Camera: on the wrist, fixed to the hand. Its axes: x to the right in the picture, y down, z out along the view.
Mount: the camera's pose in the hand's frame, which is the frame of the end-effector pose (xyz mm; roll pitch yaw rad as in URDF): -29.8 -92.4 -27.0 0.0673 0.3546 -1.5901
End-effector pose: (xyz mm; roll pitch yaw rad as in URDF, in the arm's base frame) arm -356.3 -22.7 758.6 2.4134 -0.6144 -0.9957
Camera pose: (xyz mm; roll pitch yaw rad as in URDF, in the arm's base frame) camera -283.6 25.0 707.6 2.5718 0.3137 0.3681
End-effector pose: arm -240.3 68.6 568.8 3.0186 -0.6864 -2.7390
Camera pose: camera -172.8 -5.9 561.9 2.5135 -0.1669 -1.0058
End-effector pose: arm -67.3 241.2 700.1 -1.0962 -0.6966 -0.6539
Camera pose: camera -161.3 229.8 734.6 0.9294 -0.5310 -2.7699
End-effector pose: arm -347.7 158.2 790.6 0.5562 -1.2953 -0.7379
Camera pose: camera -345.8 69.7 742.4 1.4725 0.2344 -1.4197
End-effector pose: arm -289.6 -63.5 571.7 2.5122 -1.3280 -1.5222
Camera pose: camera -197.9 -83.5 534.9 1.8791 0.0829 -0.2142
